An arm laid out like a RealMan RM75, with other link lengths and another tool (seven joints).
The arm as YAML. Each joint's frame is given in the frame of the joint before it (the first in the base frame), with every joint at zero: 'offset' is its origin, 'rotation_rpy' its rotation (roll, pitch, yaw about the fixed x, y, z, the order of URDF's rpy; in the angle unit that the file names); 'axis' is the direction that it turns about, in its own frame. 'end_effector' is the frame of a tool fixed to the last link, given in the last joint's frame.
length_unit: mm
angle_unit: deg
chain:
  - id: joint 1
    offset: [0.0, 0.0, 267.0]
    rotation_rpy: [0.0, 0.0, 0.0]
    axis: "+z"
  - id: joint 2
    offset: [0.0, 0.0, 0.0]
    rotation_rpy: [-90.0, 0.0, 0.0]
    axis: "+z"
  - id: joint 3
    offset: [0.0, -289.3, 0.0]
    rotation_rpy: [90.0, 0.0, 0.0]
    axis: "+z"
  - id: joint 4
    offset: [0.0, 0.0, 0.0]
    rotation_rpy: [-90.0, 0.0, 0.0]
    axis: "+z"
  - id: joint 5
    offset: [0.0, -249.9, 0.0]
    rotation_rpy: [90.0, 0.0, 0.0]
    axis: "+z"
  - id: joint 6
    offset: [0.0, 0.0, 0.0]
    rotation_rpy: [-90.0, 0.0, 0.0]
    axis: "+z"
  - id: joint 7
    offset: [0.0, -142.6, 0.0]
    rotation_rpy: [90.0, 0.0, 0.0]
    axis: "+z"
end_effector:
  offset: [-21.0, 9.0, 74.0]
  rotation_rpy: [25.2, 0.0, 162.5]
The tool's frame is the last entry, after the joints.
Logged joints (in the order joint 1, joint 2, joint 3, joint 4, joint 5, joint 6, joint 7), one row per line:
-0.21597, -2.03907, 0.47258, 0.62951, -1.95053, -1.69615, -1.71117
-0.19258, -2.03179, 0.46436, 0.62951, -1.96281, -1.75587, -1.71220
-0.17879, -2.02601, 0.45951, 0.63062, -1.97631, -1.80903, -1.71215
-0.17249, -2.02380, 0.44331, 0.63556, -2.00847, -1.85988, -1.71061
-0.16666, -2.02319, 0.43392, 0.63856, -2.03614, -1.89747, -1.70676
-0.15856, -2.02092, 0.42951, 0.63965, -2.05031, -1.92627, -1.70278
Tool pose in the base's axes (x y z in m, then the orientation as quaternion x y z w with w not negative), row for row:
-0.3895, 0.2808, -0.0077, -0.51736, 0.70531, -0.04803, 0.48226
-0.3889, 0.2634, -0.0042, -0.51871, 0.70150, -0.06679, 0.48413
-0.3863, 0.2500, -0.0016, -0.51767, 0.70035, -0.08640, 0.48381
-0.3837, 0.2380, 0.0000, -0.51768, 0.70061, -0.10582, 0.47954
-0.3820, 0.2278, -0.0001, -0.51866, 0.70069, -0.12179, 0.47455
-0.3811, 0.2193, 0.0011, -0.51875, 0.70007, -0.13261, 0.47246
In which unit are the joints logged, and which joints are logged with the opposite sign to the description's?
The joints are logged in radians. Opposite sign: joint 5, joint 6.
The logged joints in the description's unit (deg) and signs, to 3 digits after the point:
-12.374, -116.830, 27.077, 36.068, 111.757, 97.182, -98.043
-11.034, -116.413, 26.606, 36.068, 112.461, 100.604, -98.102
-10.244, -116.082, 26.328, 36.132, 113.234, 103.650, -98.099
-9.883, -115.955, 25.400, 36.415, 115.077, 106.563, -98.011
-9.549, -115.920, 24.862, 36.587, 116.662, 108.717, -97.790
-9.085, -115.790, 24.609, 36.649, 117.474, 110.367, -97.562

